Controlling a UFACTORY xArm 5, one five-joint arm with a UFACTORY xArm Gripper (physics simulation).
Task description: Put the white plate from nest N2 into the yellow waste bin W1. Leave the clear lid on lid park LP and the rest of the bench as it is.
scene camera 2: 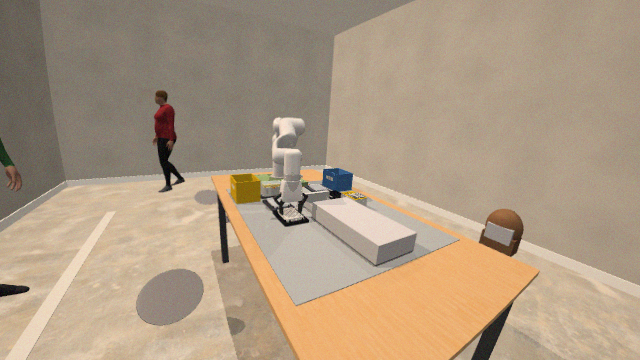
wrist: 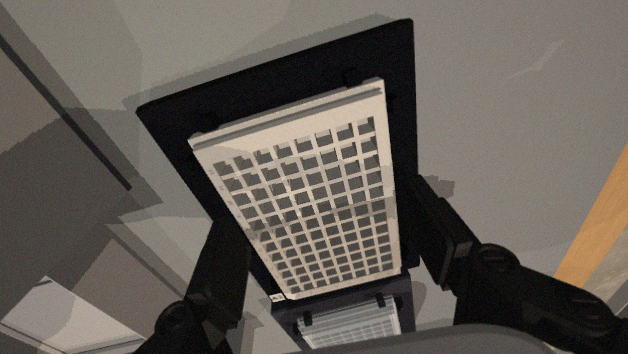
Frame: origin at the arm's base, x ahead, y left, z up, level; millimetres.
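Seen in the pictures: gripper, between the fingertips: (scene camera 2: 290,213) (wrist: 320,215); arm's base, origin of its link: (scene camera 2: 279,176).
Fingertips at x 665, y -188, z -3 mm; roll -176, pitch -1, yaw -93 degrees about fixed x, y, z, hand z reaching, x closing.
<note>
Pixels of each thing's top centre, then the offset from my fingertips to it. Level surfaces: height alone.
- white plate, centre of its top: (wrist: 322,227) (scene camera 2: 290,212) dx -9, dy +1, dz +0 mm
- black nest, centre of its top: (wrist: 321,222) (scene camera 2: 290,213) dx -9, dy +2, dz -5 mm
- yellow waste bin, centre of its top: (scene camera 2: 244,177) dx -366, dy -133, dz +93 mm
- grey mat, height of its surface: dz -27 mm
- blue bin, centre of its top: (scene camera 2: 337,171) dx -370, dy +513, dz +93 mm
- yellow-rimmed rack, centre of its top: (scene camera 2: 354,194) dx -10, dy +381, dz +50 mm
The white plate (scene camera 2: 291,215) (wrist: 300,124), with a grid of square wells, sits in a black nest (scene camera 2: 299,223) (wrist: 275,80); its N2 label is not readable. My gripper (scene camera 2: 290,210) (wrist: 320,215) is open and empty. Its fingers stand apart on either side of the plate's long sides, low over the nest; contact is not visible. The yellow waste bin (scene camera 2: 245,189) stands behind and left of the nest in the scene view. A clear, gridded piece (wrist: 350,325) lies in a second dark holder beyond the plate in the wrist view; I cannot tell whether it is the clear lid.
A long white box (scene camera 2: 365,230) lies right of the nest on the grey mat (scene camera 2: 310,275). A blue bin (scene camera 2: 337,180) and a yellow-rimmed rack (scene camera 2: 356,196) stand at the back right. The wooden table edge (wrist: 590,240) shows at the wrist view's right. A person (scene camera 2: 165,122) stands beyond the table.
</note>
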